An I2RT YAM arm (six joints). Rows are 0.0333 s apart.
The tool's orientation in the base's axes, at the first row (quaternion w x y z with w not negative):
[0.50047, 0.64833, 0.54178, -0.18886]
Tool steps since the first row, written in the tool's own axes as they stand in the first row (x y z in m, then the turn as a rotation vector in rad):
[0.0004, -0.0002, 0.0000, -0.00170, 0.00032, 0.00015]
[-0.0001, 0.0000, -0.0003, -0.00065, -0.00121, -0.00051]
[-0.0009, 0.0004, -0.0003, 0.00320, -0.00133, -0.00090]
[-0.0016, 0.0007, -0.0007, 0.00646, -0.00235, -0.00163]
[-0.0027, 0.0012, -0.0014, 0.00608, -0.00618, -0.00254]
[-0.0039, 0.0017, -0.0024, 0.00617, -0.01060, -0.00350]
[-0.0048, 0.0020, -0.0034, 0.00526, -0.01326, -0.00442]
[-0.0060, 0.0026, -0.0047, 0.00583, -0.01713, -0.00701]
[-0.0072, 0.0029, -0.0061, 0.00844, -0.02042, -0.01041]
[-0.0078, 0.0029, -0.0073, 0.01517, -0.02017, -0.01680]
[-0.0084, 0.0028, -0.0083, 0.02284, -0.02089, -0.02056]
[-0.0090, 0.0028, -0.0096, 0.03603, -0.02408, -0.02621]
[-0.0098, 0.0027, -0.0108, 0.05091, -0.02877, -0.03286]
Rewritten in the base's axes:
[0.0000, 0.0002, -0.0004, -0.00025, -0.00097, 0.00142]
[-0.0001, 0.0002, 0.0002, -0.00145, 0.00000, 0.00019]
[0.0000, -0.0002, 0.0010, -0.00036, 0.00229, -0.00272]
[-0.0001, -0.0002, 0.0019, -0.00037, 0.00450, -0.00543]
[-0.0003, -0.0001, 0.0033, -0.00419, 0.00475, -0.00645]
[-0.0005, 0.0002, 0.0049, -0.00838, 0.00522, -0.00807]
[-0.0009, 0.0006, 0.0061, -0.01134, 0.00531, -0.00814]
[-0.0011, 0.0012, 0.0079, -0.01537, 0.00747, -0.00920]
[-0.0017, 0.0018, 0.0096, -0.01842, 0.01142, -0.01126]
[-0.0023, 0.0025, 0.0106, -0.01780, 0.02035, -0.01372]
[-0.0028, 0.0030, 0.0114, -0.01694, 0.02744, -0.01847]
[-0.0034, 0.0038, 0.0124, -0.01696, 0.03875, -0.02785]
[-0.0042, 0.0044, 0.0135, -0.01803, 0.05166, -0.03880]

